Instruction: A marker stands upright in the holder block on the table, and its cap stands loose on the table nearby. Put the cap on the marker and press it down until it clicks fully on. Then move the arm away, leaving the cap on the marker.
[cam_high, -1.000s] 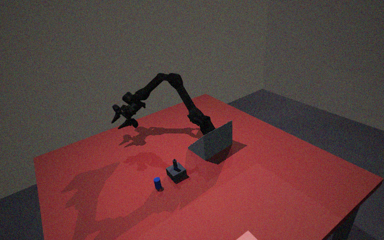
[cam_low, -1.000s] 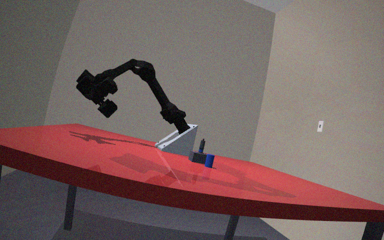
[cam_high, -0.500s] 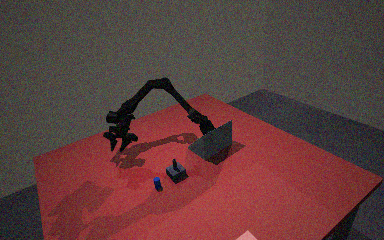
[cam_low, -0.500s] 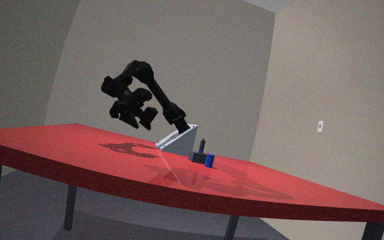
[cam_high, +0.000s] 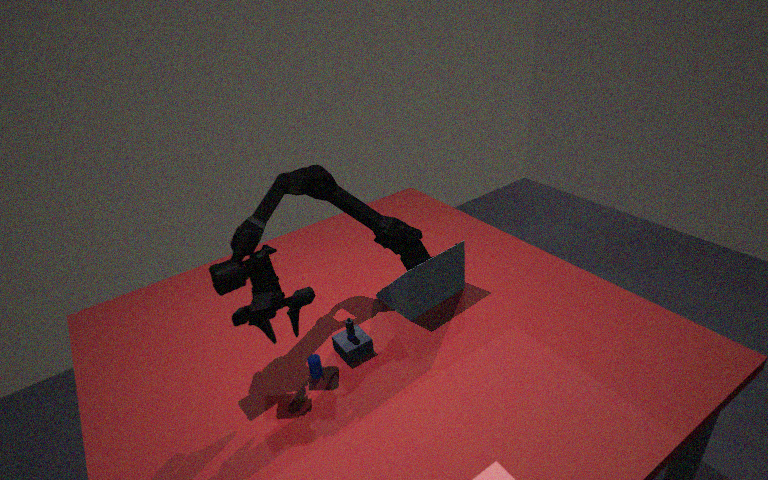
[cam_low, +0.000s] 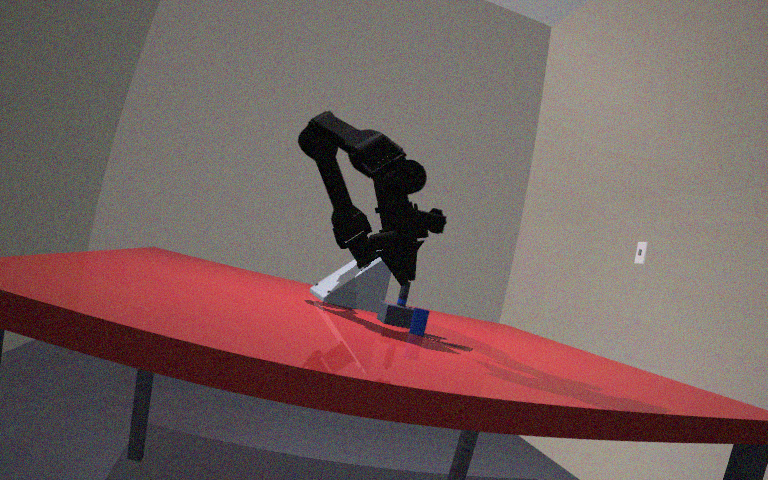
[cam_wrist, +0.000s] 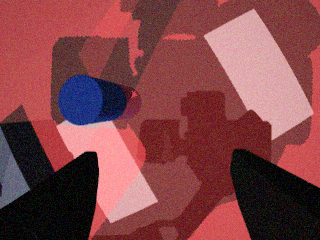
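The blue marker cap lies 4 cm behind my gripper tip, 5 cm to the left of it and 7 cm below it. From my gripper tip the other things lie so: holder block: 15 cm behind, 3 cm to the left, 8 cm below.
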